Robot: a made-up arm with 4 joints.
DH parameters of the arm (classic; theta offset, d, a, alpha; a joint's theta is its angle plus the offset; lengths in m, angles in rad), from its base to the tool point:
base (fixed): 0 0.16 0 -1.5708
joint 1: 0 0.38 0.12 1.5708
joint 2: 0 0.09 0.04 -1.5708
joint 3: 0 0.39 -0.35 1.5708
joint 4: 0.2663 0 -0.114 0
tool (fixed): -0.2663 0.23 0 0
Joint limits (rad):
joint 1: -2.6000..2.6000
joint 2: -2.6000..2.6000
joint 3: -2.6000..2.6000
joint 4: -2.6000..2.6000
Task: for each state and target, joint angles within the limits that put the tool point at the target. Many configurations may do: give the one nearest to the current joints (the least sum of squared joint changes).
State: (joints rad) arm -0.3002 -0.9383 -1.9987 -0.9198
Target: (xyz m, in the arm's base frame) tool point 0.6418 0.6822 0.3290
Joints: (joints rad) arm -0.7975 -0.4794 -2.5365 -1.1123
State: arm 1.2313 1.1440 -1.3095 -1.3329
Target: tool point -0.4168 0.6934 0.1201
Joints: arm 0.6536 0.6240 -1.6440 -1.7559
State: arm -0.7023 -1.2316 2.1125 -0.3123
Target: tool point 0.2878 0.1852 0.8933
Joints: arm -0.6576 -1.0362 2.0278 -0.1712
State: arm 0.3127 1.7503 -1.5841 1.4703
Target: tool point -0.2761 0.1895 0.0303
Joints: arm 0.6277 1.6181 -1.6058 1.3106
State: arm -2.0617 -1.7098 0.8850 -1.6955
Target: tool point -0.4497 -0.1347 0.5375
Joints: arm -1.6186 -2.1105 1.6516 -1.7416
